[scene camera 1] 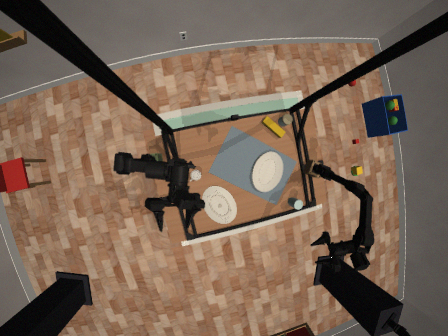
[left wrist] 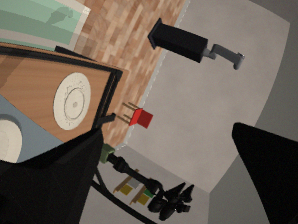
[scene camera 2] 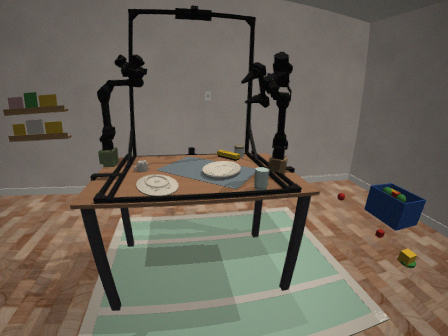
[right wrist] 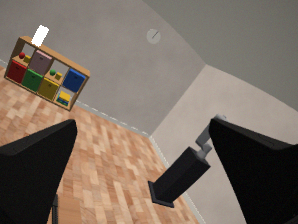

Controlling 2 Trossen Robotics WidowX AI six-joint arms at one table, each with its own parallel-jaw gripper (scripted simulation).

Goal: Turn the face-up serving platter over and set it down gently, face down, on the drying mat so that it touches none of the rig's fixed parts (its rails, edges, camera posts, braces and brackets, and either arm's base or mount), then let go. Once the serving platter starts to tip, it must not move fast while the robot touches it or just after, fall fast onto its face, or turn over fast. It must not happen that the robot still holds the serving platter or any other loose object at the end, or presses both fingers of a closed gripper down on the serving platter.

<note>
The pictures show: my left gripper, my right gripper and a drying mat.
My left gripper shows as well in the left wrist view. My right gripper also shows in the right wrist view.
</note>
